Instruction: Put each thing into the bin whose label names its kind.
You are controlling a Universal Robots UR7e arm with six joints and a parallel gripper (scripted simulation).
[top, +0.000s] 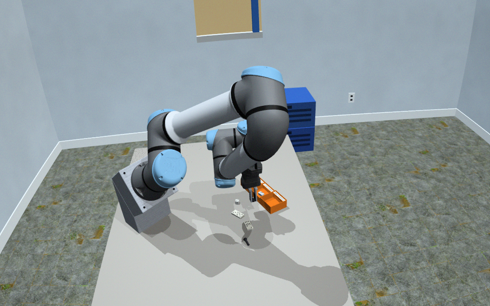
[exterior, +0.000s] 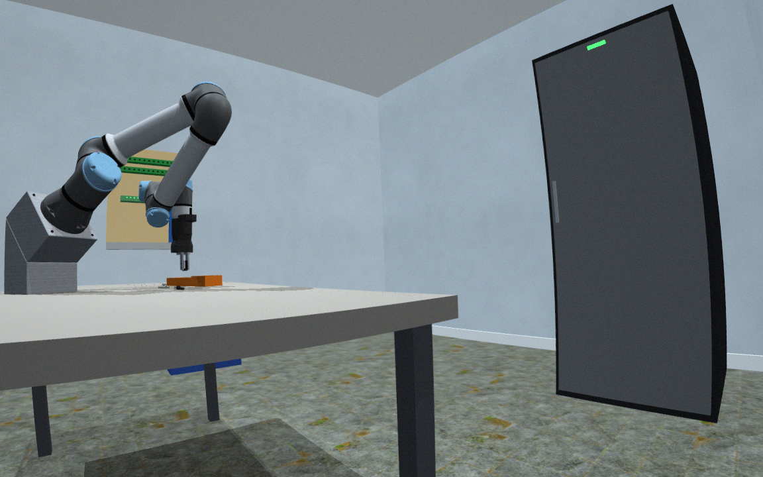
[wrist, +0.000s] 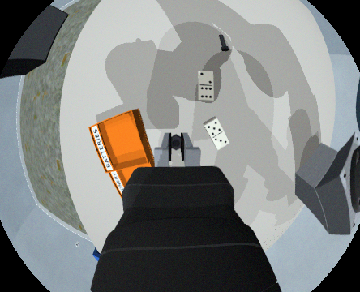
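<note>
The grey piece is 80 mm to the left of my hand, 80 mm ahead of it and 70 mm below it. The rest, counted from my hand: white die 90 mm to the left, 70 mm below, 30 mm behind; then black bolt 140 mm to the right, 110 mm behind, 70 mm below; then black nut 20 mm below.
</note>
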